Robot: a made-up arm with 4 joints.
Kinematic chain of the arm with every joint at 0, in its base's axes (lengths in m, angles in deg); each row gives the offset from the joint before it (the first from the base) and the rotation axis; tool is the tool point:
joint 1: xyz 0 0 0.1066 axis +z
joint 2: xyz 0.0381 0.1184 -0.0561 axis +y
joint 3: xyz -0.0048 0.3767 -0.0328 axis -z
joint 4: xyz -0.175 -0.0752 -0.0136 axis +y
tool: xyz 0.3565 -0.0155 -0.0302
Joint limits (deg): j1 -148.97..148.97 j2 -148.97..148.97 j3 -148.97..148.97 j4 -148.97..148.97
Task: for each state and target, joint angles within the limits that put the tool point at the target. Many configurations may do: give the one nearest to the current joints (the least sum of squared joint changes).
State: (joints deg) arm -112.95 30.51 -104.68 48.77
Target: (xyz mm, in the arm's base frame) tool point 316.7 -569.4 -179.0
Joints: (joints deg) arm -148.22 11.99 -107.84 25.30
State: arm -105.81 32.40 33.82 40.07
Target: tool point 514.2 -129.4 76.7
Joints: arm -141.16 84.41 43.71 54.20
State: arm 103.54 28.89 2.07 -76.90
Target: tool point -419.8 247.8 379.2
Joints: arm 79.76 50.58 19.33 -89.86
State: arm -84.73 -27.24 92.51 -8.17
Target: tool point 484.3 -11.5 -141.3
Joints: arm -102.12 -27.58 147.33 5.48
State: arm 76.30 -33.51 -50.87 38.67
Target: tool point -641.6 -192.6 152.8
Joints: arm 120.65 -80.56 -77.92 4.56
